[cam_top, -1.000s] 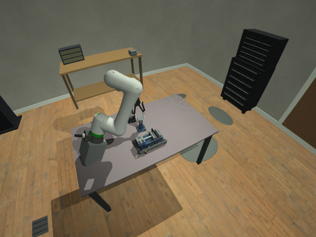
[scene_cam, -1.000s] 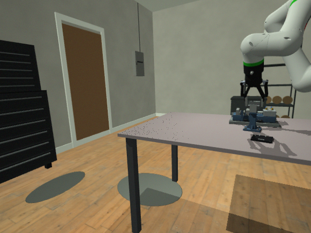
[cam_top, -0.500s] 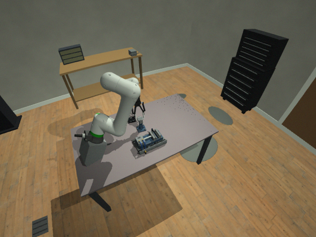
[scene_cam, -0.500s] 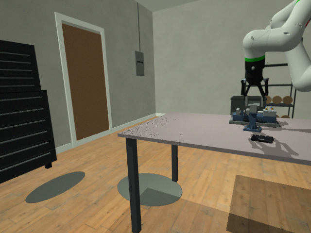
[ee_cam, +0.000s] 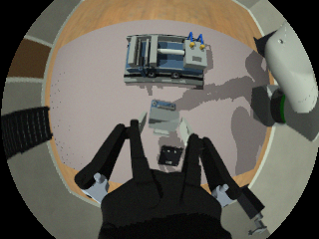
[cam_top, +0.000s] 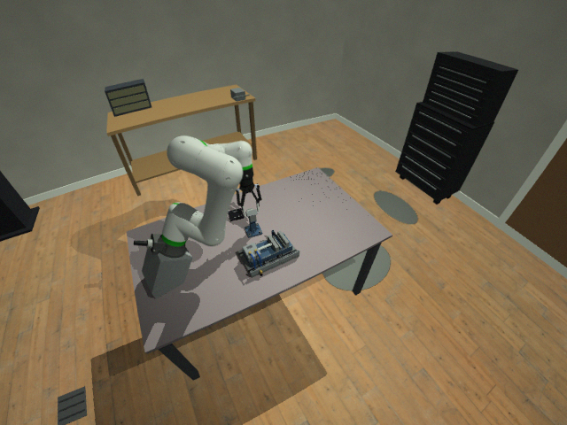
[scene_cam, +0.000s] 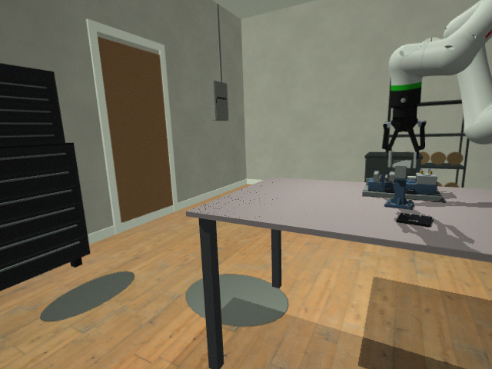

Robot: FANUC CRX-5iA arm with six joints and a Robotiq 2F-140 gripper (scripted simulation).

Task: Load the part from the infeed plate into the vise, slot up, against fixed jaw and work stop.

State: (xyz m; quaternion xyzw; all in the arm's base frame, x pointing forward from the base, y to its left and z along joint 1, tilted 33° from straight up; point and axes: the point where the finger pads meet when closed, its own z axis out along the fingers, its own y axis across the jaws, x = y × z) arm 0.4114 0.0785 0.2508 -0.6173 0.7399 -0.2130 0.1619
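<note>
My hand is 1 cm to the left of the part and 3 cm above it. From my hand the other things lie so: air cylinder: 9 cm behind, 22 cm to the right, 10 cm below; then vise: 1 cm ahead, 21 cm to the right, 14 cm below; then black infeed plate: 5 cm behind, 18 cm to the left, 18 cm below.
</note>
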